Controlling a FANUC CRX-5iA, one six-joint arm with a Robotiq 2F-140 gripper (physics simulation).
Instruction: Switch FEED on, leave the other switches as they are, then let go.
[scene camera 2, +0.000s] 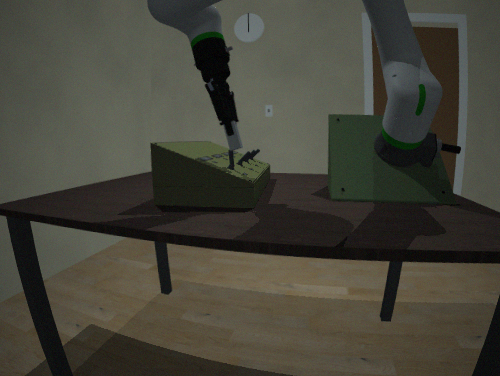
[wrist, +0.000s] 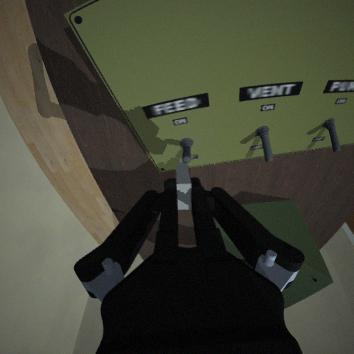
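Pixels of known places: gripper, fingertip midpoint: (scene camera 2: 236, 149) (wrist: 181, 172); arm's base at its link origin: (scene camera 2: 397, 148).
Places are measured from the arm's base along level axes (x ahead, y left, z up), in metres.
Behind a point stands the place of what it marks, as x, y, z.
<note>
The FEED switch lever (scene camera 2: 231, 160) @[0.436, 0.260, -0.033] (wrist: 186, 150) @[0.445, 0.256, -0.022] stands near the low end of the sloped yellow-green panel (scene camera 2: 200, 185) @[0.483, 0.339, -0.087] (wrist: 165, 55) @[0.564, 0.281, -0.005]. In the scene view it stands nearly upright, tilted toward the panel's high side, where ON is marked. The VENT lever (wrist: 265, 145) @[0.456, 0.140, -0.030] and the partly labelled third lever (wrist: 334, 136) @[0.485, 0.022, -0.029] lean the other way, toward the low edge. My gripper (scene camera 2: 235, 147) @[0.421, 0.261, -0.003] (wrist: 181, 172) @[0.421, 0.261, -0.003] is shut and empty. Its tips are close to the top of the FEED lever, on its low-edge side; whether they touch it is unclear.
The panel box stands on the dark table (scene camera 2: 100, 205) @[0.754, 0.434, -0.141]. A green wedge-shaped box (scene camera 2: 352, 160) @[0.140, 0.059, -0.039] (wrist: 280, 220) @[0.217, -0.012, -0.069] stands to its right in the scene view, with another arm section (scene camera 2: 410, 110) @[-0.001, 0.183, 0.097] in front of it. A door (scene camera 2: 442, 65) is behind.
</note>
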